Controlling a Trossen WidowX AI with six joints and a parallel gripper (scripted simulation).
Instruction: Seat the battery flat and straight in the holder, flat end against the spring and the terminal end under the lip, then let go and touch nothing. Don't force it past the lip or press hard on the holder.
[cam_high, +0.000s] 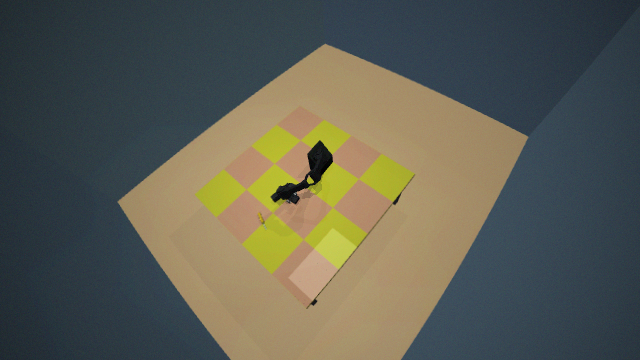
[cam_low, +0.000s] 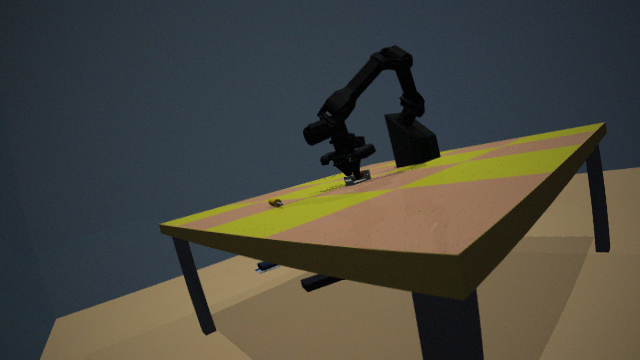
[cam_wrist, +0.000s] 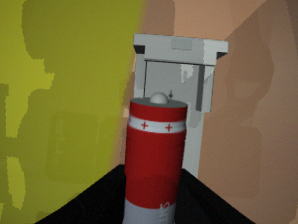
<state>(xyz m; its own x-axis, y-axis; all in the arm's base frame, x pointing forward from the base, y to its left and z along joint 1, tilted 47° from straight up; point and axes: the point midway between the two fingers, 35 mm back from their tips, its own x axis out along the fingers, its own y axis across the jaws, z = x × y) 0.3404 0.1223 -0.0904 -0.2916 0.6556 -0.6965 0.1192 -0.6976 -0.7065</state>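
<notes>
Right now my gripper tip is 1 cm below the battery.
</notes>
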